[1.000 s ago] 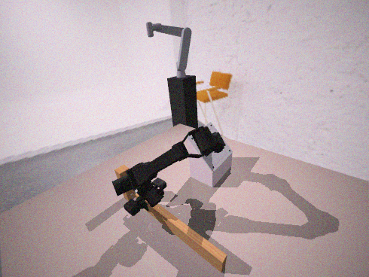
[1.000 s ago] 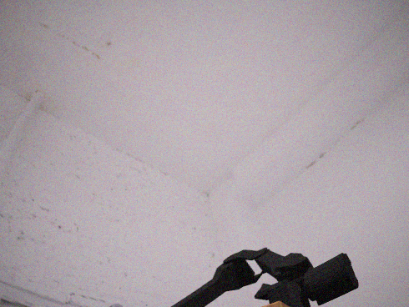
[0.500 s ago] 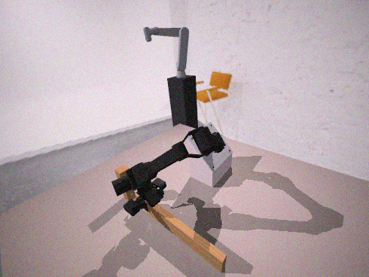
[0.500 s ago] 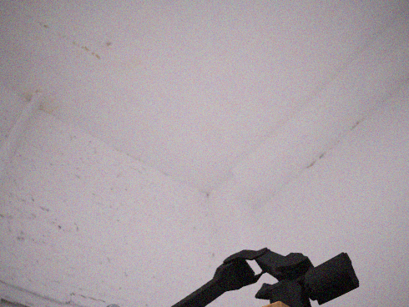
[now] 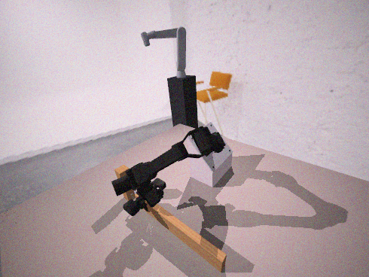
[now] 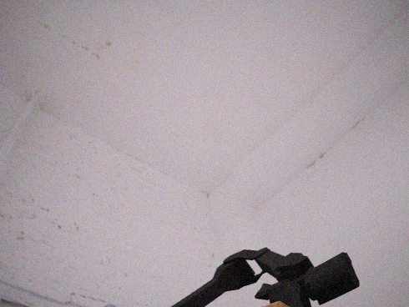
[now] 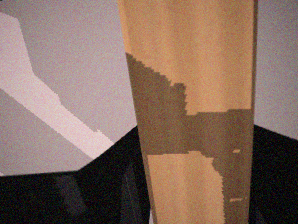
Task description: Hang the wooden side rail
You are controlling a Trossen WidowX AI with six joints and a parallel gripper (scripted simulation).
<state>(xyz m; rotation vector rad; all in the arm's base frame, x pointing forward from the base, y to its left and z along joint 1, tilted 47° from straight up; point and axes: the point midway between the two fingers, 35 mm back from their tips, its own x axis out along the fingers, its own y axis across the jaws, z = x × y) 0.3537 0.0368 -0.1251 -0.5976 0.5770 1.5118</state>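
The headboard post is 10 mm behind my gripper tip, 170 mm to the right of it and 40 mm above it.
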